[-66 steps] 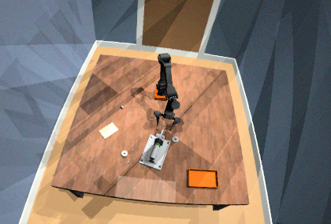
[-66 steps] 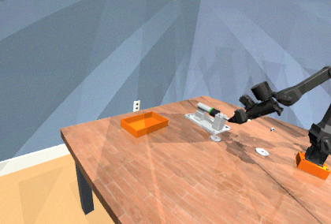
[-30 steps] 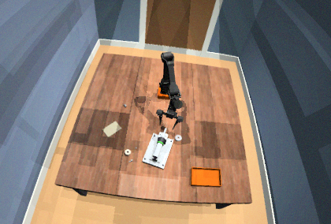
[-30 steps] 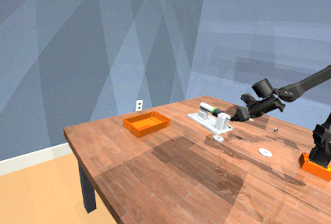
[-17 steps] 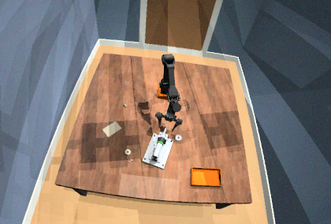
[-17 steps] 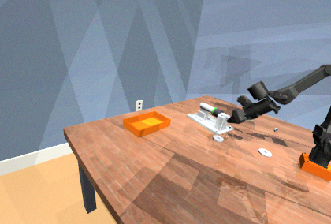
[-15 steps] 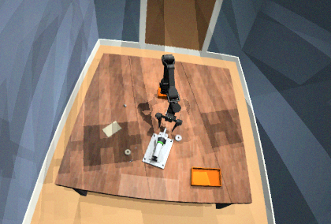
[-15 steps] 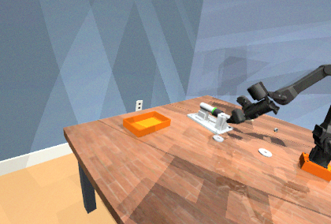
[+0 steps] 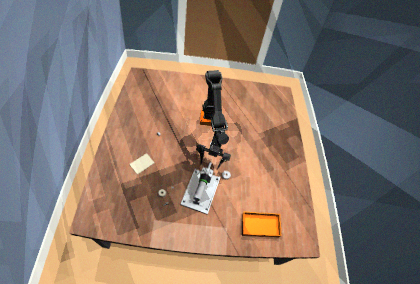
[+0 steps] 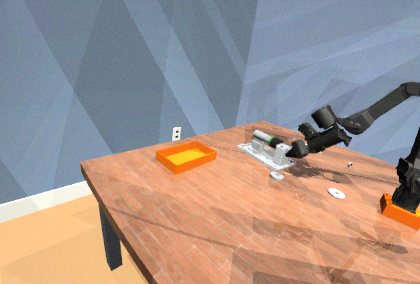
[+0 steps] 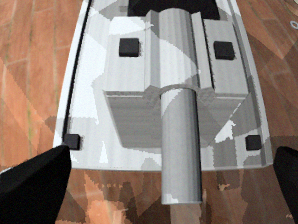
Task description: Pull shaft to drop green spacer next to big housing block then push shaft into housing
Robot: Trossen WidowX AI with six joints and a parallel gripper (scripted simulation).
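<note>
My gripper tip is now 8 cm short of the grey shaft, 1 cm to the left of it and 1 cm below it. From my gripper tip the other things lie so: green spacer: 10 cm ahead, 1 cm to the right, 1 cm above; then grey washer: 11 cm to the left, 6 cm below, 1 cm behind; then small part: 25 cm ahead, 17 cm to the right, 6 cm below.
</note>
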